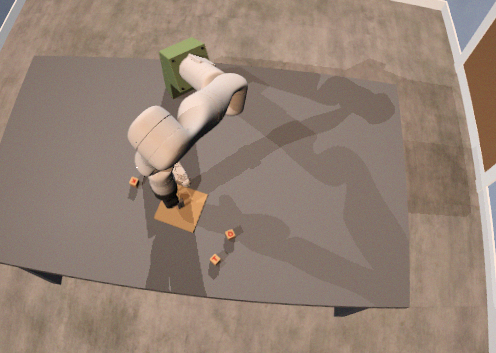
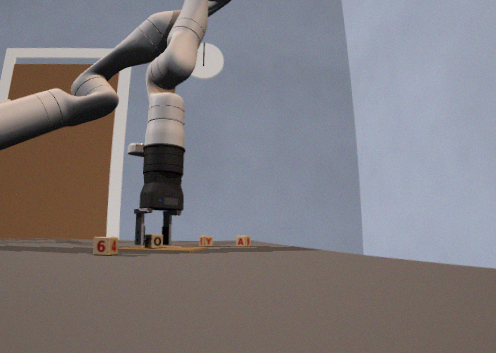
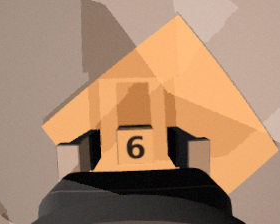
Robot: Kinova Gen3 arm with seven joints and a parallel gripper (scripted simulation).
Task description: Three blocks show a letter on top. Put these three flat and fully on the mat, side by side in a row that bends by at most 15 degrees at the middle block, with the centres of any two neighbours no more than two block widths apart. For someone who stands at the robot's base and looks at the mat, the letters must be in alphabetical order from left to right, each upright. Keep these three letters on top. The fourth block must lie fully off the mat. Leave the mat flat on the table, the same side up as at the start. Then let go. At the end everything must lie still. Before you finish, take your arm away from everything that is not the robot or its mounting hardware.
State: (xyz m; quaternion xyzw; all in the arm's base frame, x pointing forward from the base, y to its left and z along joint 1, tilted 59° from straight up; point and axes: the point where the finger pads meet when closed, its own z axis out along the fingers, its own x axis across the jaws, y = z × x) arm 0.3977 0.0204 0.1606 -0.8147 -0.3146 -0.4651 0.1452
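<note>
Now: hand 10 mm short of the orange mat, 20 mm to the right of it and 30 mm above it.
</note>
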